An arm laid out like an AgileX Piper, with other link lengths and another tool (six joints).
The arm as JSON. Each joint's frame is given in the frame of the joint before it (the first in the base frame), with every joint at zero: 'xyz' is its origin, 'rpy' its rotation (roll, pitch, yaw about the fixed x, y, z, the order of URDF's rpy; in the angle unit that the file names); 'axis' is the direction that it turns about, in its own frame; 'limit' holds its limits. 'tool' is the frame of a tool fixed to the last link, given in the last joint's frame.
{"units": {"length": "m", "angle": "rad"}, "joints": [
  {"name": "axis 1", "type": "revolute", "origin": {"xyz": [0.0, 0.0, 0.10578], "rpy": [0.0, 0.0, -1.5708]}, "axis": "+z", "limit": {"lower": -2.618, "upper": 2.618}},
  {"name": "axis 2", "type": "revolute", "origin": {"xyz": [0.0, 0.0, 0.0], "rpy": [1.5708, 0.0, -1.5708]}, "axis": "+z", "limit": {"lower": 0.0, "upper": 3.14}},
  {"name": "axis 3", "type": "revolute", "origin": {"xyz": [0.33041, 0.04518, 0.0], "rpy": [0.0, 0.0, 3.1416]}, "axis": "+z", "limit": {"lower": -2.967, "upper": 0.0}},
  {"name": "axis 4", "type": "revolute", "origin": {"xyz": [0.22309, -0.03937, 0.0], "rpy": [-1.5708, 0.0, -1.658]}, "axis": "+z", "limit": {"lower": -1.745, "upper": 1.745}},
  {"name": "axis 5", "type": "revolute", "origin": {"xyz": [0.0, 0.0, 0.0], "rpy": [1.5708, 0.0, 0.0]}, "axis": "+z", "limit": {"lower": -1.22, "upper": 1.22}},
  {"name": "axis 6", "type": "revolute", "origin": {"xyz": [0.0, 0.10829, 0.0], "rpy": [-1.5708, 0.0, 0.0]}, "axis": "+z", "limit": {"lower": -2.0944, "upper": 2.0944}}
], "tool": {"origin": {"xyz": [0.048, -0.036, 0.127], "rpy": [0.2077, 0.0, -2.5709]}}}
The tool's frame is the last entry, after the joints.
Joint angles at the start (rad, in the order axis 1, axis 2, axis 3, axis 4, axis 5, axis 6): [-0.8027, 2.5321, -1.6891, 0.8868, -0.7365, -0.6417]
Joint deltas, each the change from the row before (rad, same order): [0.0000, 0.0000, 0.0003, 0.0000, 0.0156, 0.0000]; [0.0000, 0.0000, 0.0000, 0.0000, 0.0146, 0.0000]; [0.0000, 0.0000, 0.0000, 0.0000, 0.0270, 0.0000]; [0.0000, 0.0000, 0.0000, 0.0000, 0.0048, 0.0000]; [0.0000, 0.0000, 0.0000, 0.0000, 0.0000, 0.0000]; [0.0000, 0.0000, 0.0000, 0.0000, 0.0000, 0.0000]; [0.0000, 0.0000, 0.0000, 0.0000, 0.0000, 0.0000]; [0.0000, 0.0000, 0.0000, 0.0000, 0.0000, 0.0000]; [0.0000, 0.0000, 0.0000, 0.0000, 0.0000, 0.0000]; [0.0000, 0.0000, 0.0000, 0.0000, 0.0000, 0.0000]
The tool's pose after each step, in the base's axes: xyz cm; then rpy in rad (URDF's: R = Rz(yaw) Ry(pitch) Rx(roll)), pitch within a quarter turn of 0, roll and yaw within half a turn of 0. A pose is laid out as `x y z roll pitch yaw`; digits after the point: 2 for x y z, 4 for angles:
41.78 -56.76 11.35 2.1753 0.9903 0.5542
41.96 -56.68 11.07 2.1945 0.9846 0.5785
42.30 -56.52 10.56 2.2290 0.9733 0.6223
42.36 -56.49 10.47 2.2350 0.9712 0.6299
42.36 -56.49 10.47 2.2350 0.9712 0.6299
42.36 -56.49 10.47 2.2350 0.9712 0.6299
42.36 -56.49 10.47 2.2350 0.9712 0.6299
42.36 -56.49 10.47 2.2350 0.9712 0.6299
42.36 -56.49 10.47 2.2350 0.9712 0.6299
42.36 -56.49 10.47 2.2350 0.9712 0.6299

